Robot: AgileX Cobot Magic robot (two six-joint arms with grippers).
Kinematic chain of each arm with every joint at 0, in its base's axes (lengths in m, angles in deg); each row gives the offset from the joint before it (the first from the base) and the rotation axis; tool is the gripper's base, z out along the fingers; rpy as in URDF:
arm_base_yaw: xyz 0 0 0.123 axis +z
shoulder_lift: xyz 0 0 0 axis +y
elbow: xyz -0.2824 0 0.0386 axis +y
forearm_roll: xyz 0.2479 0 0.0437 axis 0.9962 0 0.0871
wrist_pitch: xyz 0 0 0 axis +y
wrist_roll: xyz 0.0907 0 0.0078 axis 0.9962 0 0.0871
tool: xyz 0 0 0 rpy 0 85 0
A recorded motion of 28 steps. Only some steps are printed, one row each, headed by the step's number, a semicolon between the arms.
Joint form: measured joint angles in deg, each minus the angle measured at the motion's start. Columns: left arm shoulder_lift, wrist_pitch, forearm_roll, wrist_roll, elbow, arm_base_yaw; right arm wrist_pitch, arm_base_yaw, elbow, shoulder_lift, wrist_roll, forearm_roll.
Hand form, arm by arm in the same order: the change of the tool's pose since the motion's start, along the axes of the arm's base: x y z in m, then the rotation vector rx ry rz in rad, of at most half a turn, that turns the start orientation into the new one. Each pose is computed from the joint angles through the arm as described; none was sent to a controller.
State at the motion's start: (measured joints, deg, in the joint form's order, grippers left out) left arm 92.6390 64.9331 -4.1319 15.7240 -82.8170 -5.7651; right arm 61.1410 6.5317 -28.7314 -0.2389 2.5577 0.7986
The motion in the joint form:
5: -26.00 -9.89 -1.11 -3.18 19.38 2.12; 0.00 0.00 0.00 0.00 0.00 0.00
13: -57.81 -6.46 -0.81 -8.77 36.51 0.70; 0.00 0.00 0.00 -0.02 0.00 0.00
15: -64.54 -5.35 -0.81 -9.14 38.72 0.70; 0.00 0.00 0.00 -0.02 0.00 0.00
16: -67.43 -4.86 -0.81 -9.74 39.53 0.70; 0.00 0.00 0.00 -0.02 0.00 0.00
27: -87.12 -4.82 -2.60 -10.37 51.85 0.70; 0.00 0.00 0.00 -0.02 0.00 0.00
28: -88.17 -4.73 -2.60 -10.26 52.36 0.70; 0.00 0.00 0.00 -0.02 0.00 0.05
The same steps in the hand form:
5: -0.1055 0.0182 0.0358 -0.0687 -0.2789 0.1002; 0.0000 0.0000 0.0000 0.0000 0.0000 0.0000
13: -0.2414 0.0247 0.0285 -0.1458 -0.4608 0.1470; -0.0001 0.0000 0.0000 0.0000 -0.0003 0.0000
15: -0.2669 0.0269 0.0249 -0.1593 -0.5186 0.1478; -0.0001 0.0000 0.0000 0.0000 -0.0003 0.0000
16: -0.2777 0.0279 0.0232 -0.1700 -0.5445 0.1541; -0.0001 0.0000 0.0000 0.0000 -0.0003 0.0000
27: -0.3268 0.0297 -0.0290 -0.2296 -0.6630 0.1495; -0.0001 0.0000 0.0000 0.0000 -0.0003 0.0000
28: -0.3290 0.0299 -0.0315 -0.2297 -0.6710 0.1473; -0.0001 0.0001 0.0000 0.0008 -0.0003 0.0005

